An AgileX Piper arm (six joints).
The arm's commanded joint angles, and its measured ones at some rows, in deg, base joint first. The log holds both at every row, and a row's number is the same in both.
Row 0, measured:
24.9 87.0 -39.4 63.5 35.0 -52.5
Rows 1 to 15, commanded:
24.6 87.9 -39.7 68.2 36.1 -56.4
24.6 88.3 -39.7 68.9 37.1 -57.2
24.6 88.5 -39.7 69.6 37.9 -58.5
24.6 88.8 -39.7 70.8 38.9 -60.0
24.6 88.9 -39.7 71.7 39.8 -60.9
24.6 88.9 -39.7 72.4 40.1 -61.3
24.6 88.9 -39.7 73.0 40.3 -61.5
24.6 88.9 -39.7 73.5 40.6 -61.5
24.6 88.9 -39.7 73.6 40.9 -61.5
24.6 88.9 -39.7 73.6 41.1 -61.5
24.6 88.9 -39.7 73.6 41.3 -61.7
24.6 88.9 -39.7 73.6 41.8 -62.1
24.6 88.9 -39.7 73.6 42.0 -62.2
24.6 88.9 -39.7 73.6 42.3 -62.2
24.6 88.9 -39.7 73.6 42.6 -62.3
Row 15, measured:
24.9 88.9 -39.5 73.1 41.1 -61.1
